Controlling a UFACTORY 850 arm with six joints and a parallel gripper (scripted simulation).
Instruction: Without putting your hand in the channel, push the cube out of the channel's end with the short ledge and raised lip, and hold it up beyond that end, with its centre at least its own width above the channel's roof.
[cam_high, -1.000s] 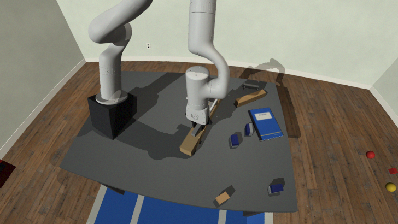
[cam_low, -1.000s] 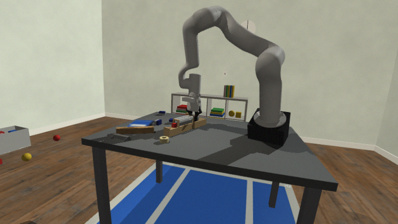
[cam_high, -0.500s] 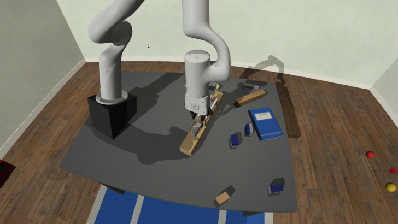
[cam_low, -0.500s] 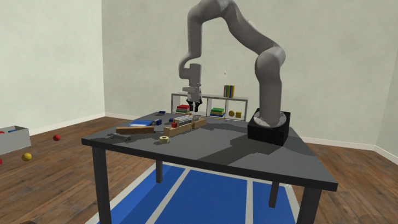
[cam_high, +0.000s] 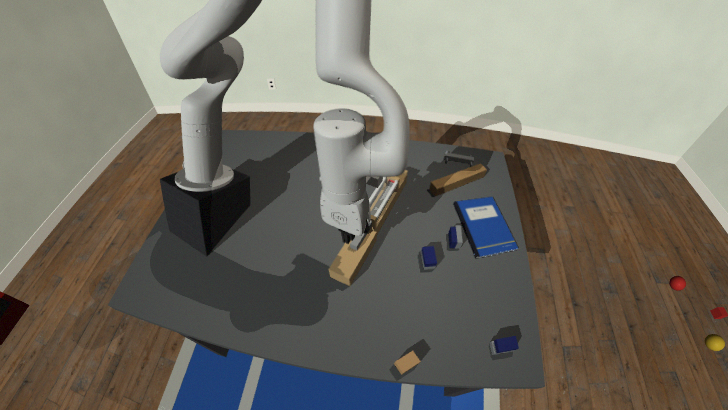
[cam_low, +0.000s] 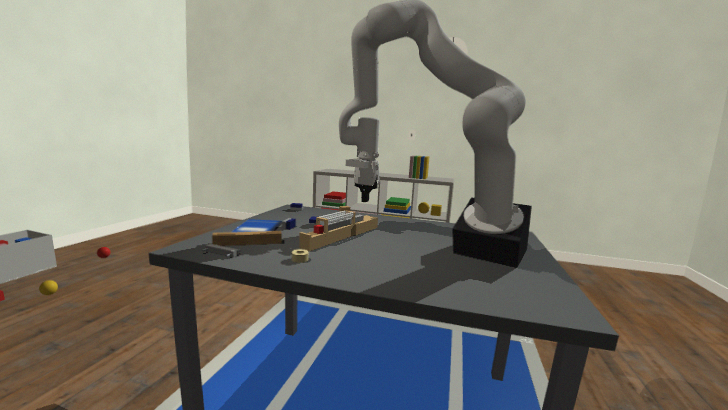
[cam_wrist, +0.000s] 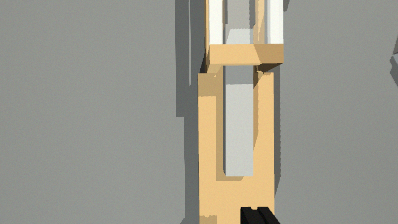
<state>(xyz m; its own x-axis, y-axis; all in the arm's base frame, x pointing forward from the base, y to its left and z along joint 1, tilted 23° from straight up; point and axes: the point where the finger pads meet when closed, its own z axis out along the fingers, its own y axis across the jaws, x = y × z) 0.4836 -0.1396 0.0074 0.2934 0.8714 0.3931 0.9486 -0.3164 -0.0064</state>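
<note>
Right now the red cube is 80 mm ahead of my hand, 270 mm to the left of it and 80 mm below it. From my hand the other things lie so: wooden channel (50 mm ahead, 170 mm to the left, 80 mm below); tape roll (70 mm ahead, 420 mm to the left, 130 mm below); small wooden block (180 mm ahead, 250 mm to the right, 120 mm below).
</note>
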